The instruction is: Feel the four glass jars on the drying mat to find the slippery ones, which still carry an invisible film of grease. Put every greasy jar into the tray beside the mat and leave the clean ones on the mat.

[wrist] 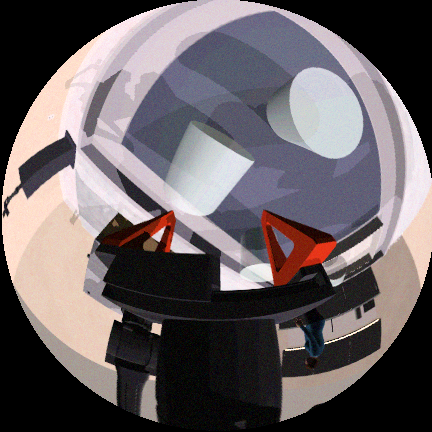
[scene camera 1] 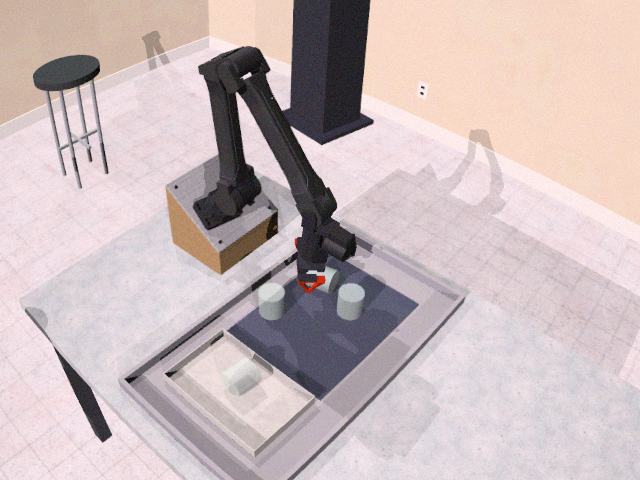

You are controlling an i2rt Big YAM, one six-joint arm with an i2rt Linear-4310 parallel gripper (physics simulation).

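Frame: origin at the arm's base, x back, y down, z right, level; centimetres.
Where they show: gripper, fingertip midpoint: (wrist: 217, 214) (scene camera 1: 306, 277); arm's base, origin of the base link: (scene camera 1: 216, 210).
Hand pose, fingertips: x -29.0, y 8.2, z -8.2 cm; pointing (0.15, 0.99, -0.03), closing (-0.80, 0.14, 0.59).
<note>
Each offset is from my fingertips to the centre of the thing. Level surfaces: height alone.
My gripper (scene camera 1: 306, 273) (wrist: 217, 214) is open and empty over the back of the dark blue mat @(dy +5.3 cm) (scene camera 1: 310, 356) (wrist: 320, 195). A pale glass jar @(dy +1.9, dx -1.3, dz -4.4 cm) (scene camera 1: 330, 280) (wrist: 207, 172) lies on its side on the mat, close beyond the fingertips and partly hidden by the gripper in the scene view. An upright jar @(dy +1.8, dx -12.6, dz -4.1 cm) (scene camera 1: 351, 302) (wrist: 330, 112) stands to its right in the scene view. Another upright jar @(dy +1.8, dx +0.1, dz +11.6 cm) (scene camera 1: 271, 302) (wrist: 256, 272) stands at the mat's left edge, partly behind a finger in the wrist view. A fourth jar @(dy +2.0, dx -14.2, dz +32.1 cm) (scene camera 1: 241, 377) lies on its side in the tray @(dy +4.0, dx -15.2, dz +34.1 cm) (scene camera 1: 279, 405).
A low-walled grey surround (scene camera 1: 390, 359) encloses mat and tray on the table @(dy +5.7 cm) (scene camera 1: 496, 403). The arm's wooden base box (scene camera 1: 196, 237) stands behind it. A dark column (scene camera 1: 325, 72) and a stool (scene camera 1: 67, 72) stand on the floor beyond.
</note>
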